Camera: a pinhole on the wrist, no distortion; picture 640 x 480 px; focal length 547.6 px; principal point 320.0 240.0 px. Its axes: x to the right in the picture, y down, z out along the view. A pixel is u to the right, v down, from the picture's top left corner.
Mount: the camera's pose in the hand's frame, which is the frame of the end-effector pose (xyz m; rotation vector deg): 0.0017 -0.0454 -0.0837 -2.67 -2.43 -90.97
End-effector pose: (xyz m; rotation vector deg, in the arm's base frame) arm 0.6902 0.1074 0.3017 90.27 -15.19 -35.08
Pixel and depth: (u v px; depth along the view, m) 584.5 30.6 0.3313
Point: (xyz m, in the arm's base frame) 0.4145 -0.0240 0.1518
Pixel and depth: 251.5 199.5 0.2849
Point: 0.5716 -0.0528 0.3134
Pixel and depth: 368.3 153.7 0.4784
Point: 0.4088 -0.1847 0.2627
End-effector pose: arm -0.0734 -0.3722 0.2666 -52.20 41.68 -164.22
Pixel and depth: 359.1 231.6 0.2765
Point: 0.0406 -0.4095 0.4263
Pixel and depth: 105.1 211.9 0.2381
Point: 0.0103 -0.4881 0.3412
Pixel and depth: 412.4 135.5 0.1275
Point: -0.0242 -0.3343 0.3133
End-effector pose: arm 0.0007 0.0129 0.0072 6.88 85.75 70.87
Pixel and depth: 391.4 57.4 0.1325
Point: 0.0829 -0.0087 0.0050
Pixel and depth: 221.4 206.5 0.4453
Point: 0.2515 0.2423 0.1324
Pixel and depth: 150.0 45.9 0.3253
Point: 0.1821 0.1176 0.1795
